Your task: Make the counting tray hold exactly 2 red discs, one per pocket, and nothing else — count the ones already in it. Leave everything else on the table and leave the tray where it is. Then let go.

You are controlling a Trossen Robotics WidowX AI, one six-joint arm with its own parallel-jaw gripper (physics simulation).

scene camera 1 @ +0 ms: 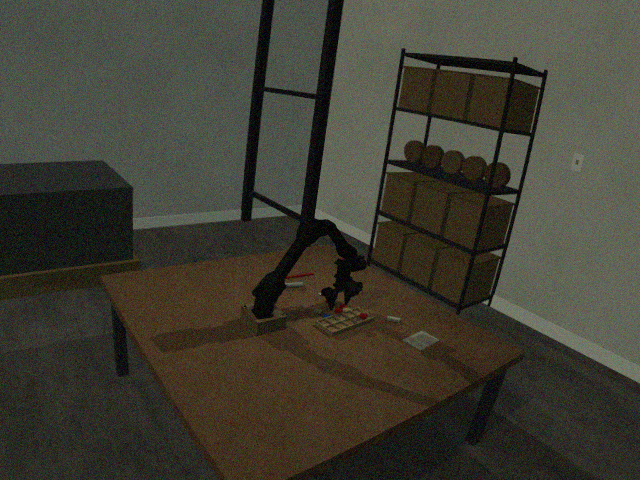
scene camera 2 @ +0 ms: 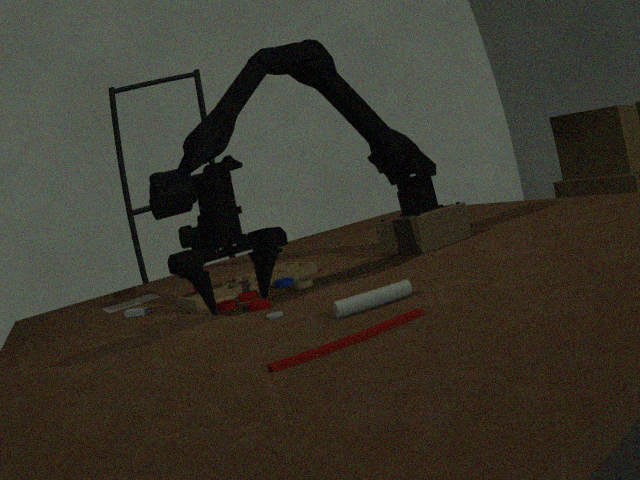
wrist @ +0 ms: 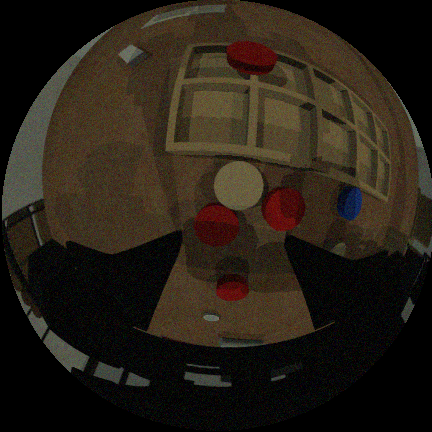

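The counting tray (scene camera 1: pixel 353 328) (wrist: pixel 210 148) has two rows of pockets. One red disc (scene camera 1: pixel 363 315) (wrist: pixel 251 57) is at its far row in the wrist view, over a divider; I cannot tell whether it sits in a pocket. Three red discs lie on the table beside the tray: one on the left (wrist: pixel 216 225) (scene camera 2: pixel 227 305), one on the right (wrist: pixel 283 209) (scene camera 2: pixel 248 296) and one farther from the tray (wrist: pixel 232 287) (scene camera 2: pixel 258 304). My gripper (scene camera 1: pixel 339 305) (scene camera 2: pixel 240 305) (wrist: pixel 234 238) is open and empty, low over these discs, its fingers apart on either side.
A cream disc (wrist: pixel 238 185) lies between tray and red discs. A blue disc (wrist: pixel 349 203) (scene camera 2: pixel 283 282), another cream disc (scene camera 2: pixel 303 283), a small pale disc (wrist: pixel 211 317) (scene camera 2: pixel 275 315), a white block (scene camera 1: pixel 393 318) (wrist: pixel 132 55), a white cylinder (scene camera 2: pixel 372 298) and a red rod (scene camera 2: pixel 346 339) lie around.
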